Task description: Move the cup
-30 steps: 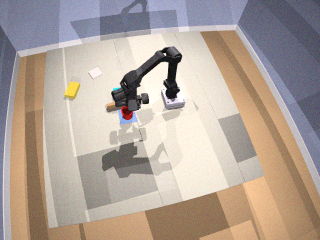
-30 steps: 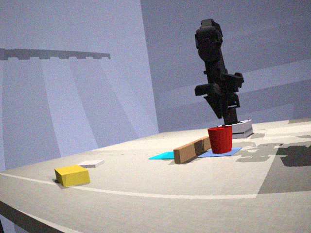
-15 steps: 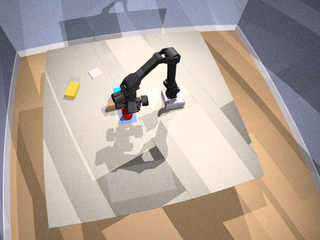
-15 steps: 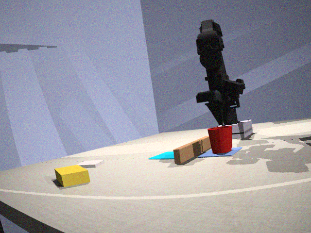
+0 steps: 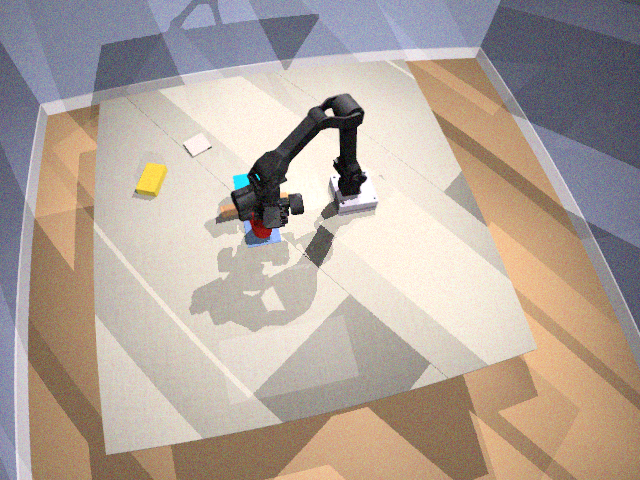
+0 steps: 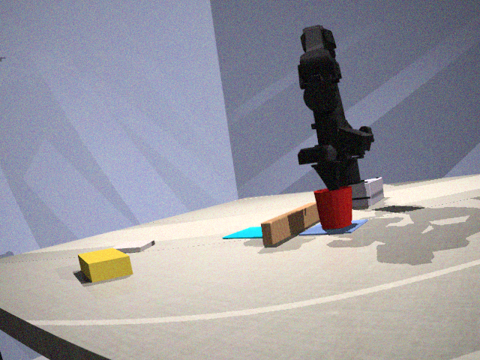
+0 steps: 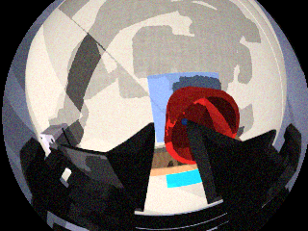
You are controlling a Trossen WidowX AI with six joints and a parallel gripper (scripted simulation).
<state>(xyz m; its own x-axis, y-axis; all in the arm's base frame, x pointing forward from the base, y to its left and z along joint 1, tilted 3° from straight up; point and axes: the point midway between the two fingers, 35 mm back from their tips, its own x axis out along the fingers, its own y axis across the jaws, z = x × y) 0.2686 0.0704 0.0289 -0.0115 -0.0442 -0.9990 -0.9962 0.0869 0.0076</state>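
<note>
The red cup lies 3 cm ahead of my gripper tip and 2 cm below it. From my gripper tip the other things lie so: brown wooden bar (3 cm ahead, 9 cm to the right, 4 cm below); cyan pad (4 cm ahead, 18 cm to the right, 6 cm below); blue pad (3 cm ahead, 6 cm below).
</note>
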